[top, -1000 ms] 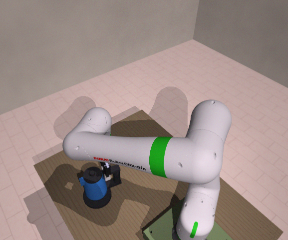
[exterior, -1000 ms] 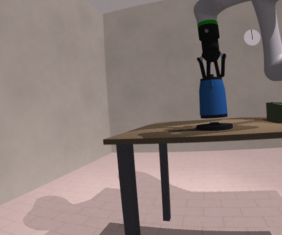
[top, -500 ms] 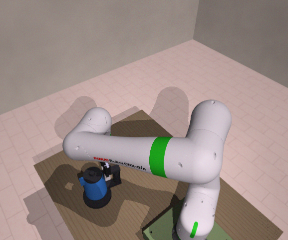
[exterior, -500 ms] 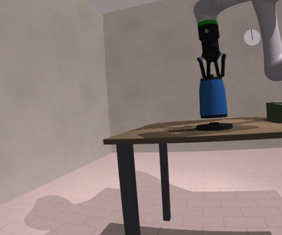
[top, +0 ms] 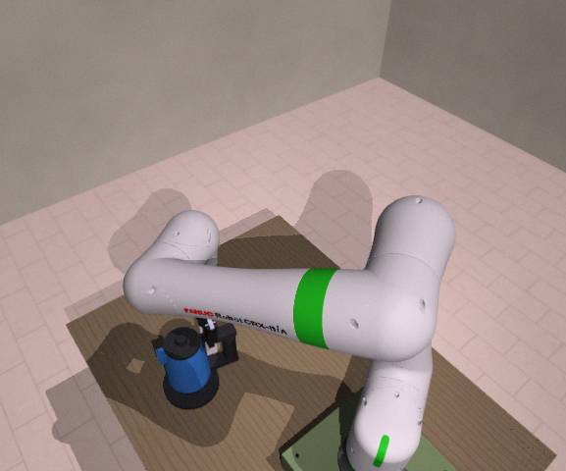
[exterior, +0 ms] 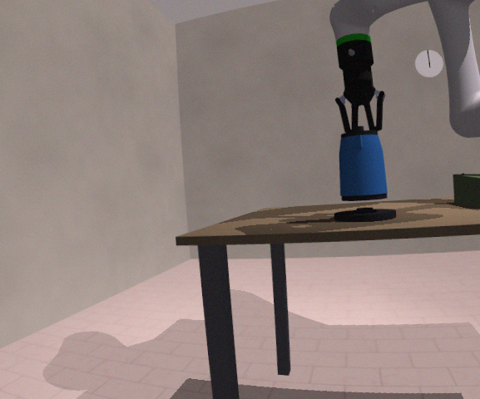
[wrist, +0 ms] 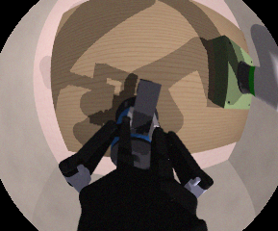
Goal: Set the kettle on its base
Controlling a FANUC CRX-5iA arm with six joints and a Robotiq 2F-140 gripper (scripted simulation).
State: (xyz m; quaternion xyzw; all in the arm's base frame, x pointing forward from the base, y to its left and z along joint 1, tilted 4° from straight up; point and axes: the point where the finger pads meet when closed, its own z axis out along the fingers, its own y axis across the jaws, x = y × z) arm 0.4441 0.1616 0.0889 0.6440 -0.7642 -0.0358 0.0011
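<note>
My gripper is now 4 cm above the blue kettle, 3 cm to the right of it and 1 cm short of it. The rest, counted from my hand: round black base 17 cm below, 6 cm to the left, 1 cm ahead.
</note>
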